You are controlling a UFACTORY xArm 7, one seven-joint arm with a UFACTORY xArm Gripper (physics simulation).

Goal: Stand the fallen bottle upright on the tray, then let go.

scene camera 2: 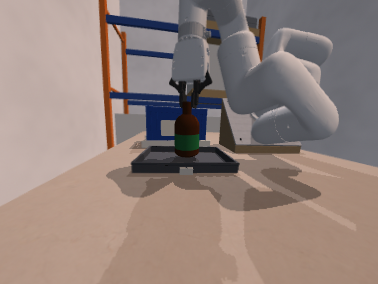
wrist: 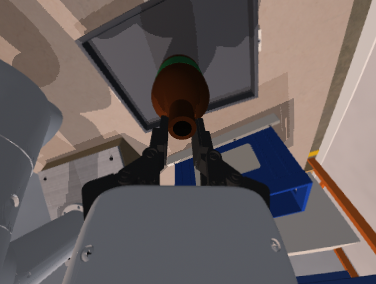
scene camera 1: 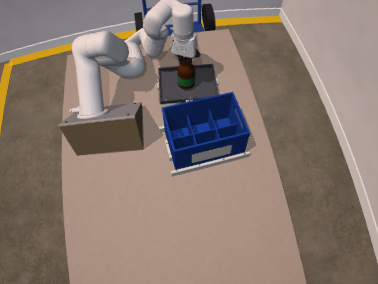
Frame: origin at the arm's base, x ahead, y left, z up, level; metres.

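Seen in the pictures: gripper, fingertip midpoint: (scene camera 2: 188, 107) (wrist: 180, 127) (scene camera 1: 185, 63); arm's base, link origin: (scene camera 2: 262, 114) (wrist: 81, 224) (scene camera 1: 92, 114).
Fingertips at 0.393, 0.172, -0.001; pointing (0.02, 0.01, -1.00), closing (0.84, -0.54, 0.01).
Note:
Offsets run from my fingertips to a thing's middle, as dx, dy, dz.
The brown bottle @(+0.003, +0.004, -0.061) (scene camera 1: 186, 77) (scene camera 2: 187, 132) (wrist: 180, 92) with a green band stands upright, neck up, over the middle of the dark tray @(+0.008, +0.006, -0.145) (scene camera 1: 170, 91) (scene camera 2: 155, 169) (wrist: 225, 65). In scene camera 2 its base shows inside the tray's outline; whether it touches the tray floor is hard to tell. My gripper (scene camera 1: 185, 60) (scene camera 2: 188, 103) (wrist: 180, 127) points down from above and is shut on the bottle's neck, one finger on each side. In the wrist view the open mouth shows between the fingertips, and the body hides part of the tray.
A blue divided crate @(+0.014, -0.296, -0.070) (scene camera 1: 212, 153) (scene camera 2: 152, 122) (wrist: 280, 150) stands close beside the tray. The arm's base block (scene camera 1: 107, 135) (wrist: 82, 172) is to the left of the crate in scene camera 1. A rack with orange posts (scene camera 2: 106, 75) stands in the background.

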